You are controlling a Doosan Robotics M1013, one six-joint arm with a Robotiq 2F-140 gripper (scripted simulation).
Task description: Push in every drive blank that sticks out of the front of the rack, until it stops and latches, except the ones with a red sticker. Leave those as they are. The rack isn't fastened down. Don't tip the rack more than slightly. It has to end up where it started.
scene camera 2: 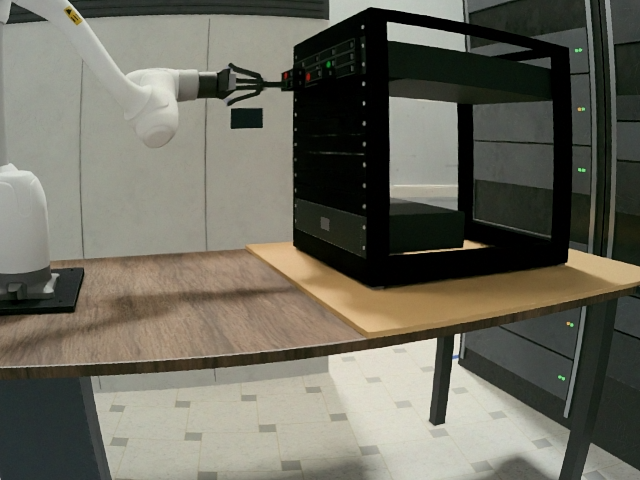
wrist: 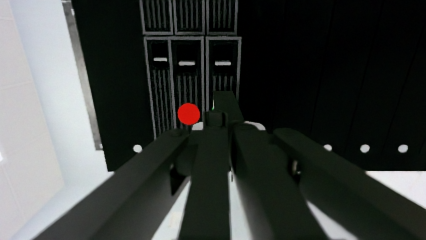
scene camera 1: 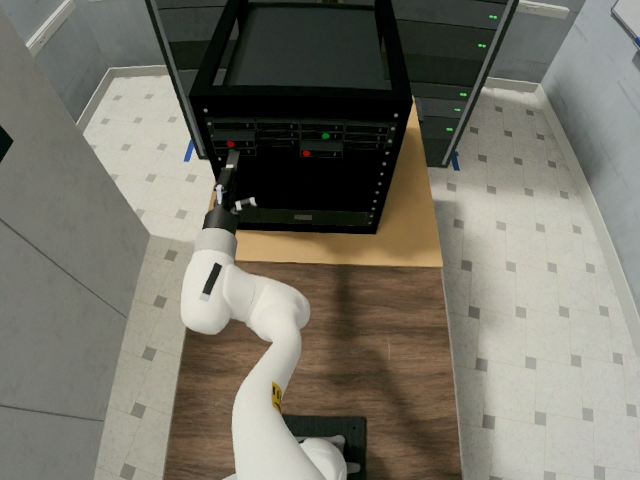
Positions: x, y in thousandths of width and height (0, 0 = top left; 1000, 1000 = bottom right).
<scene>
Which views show the black rack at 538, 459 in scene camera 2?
Scene camera 2, the wrist view and scene camera 1: all of them.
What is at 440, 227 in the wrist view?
A drive blank.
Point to a tan board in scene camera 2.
621, 645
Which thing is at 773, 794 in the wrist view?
The gripper.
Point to a tan board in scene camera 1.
At 637, 493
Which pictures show the gripper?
Scene camera 2, the wrist view and scene camera 1: all of them.
</scene>
